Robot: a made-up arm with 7 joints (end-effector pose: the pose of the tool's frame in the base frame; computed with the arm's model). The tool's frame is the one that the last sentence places. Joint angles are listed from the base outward.
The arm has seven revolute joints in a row. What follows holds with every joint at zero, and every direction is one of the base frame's.
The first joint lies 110 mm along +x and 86 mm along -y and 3 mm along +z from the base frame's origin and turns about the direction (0.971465, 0.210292, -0.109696).
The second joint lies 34 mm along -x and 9 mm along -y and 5 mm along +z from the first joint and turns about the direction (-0.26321, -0.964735, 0.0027).
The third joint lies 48 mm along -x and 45 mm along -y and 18 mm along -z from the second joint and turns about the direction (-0.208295, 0.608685, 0.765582).
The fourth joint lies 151 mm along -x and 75 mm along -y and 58 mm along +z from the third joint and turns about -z.
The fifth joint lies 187 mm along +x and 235 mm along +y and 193 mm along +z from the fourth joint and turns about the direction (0.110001, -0.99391, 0.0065).
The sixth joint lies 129 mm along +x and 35 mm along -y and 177 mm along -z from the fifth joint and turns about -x.
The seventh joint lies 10 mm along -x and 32 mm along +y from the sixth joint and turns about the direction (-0.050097, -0.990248, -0.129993).
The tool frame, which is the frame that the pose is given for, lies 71 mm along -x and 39 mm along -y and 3 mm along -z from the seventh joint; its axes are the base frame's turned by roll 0.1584, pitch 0.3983 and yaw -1.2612 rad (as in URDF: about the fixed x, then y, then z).
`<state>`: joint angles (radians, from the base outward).
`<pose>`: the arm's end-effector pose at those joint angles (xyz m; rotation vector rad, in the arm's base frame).
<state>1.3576 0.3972 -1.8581 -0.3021 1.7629 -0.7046 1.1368</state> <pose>-0.2155 -0.4144 0.2491 -0.0992 2.6839 0.1589</pose>
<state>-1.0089 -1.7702 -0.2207 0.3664 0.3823 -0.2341 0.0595</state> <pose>0.1707 -0.2511 -0.0294 -0.4979 0.0807 -2.3295</pose>
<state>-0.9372 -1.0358 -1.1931 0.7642 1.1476 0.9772 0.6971</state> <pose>-0.0049 -0.2093 0.4462 1.2839 2.4391 0.8792</pose>
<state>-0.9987 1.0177 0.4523 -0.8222 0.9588 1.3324 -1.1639</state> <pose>-0.1555 -0.0591 -0.3489 -0.6394 -1.7006 -0.4348</pose>
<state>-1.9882 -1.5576 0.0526 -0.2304 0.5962 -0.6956 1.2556</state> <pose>0.2731 -0.1539 -0.1667 0.3810 -1.3090 -1.0960</pose>
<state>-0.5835 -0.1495 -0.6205 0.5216 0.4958 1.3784 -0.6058</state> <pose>0.1701 -0.1578 0.2603 -0.5277 -0.9613 -2.8019</pose>
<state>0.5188 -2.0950 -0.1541 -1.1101 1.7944 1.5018 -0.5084</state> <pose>0.5722 -0.0831 0.1062 0.0187 1.6304 -1.5832</pose>
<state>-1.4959 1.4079 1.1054 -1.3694 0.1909 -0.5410 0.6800</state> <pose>-0.1388 -0.4756 0.0138 -1.5201 0.1464 0.0527</pose>
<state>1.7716 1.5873 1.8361 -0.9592 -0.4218 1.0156 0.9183</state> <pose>-0.1502 -0.0105 0.0367 0.6248 -0.5750 0.6258</pose>
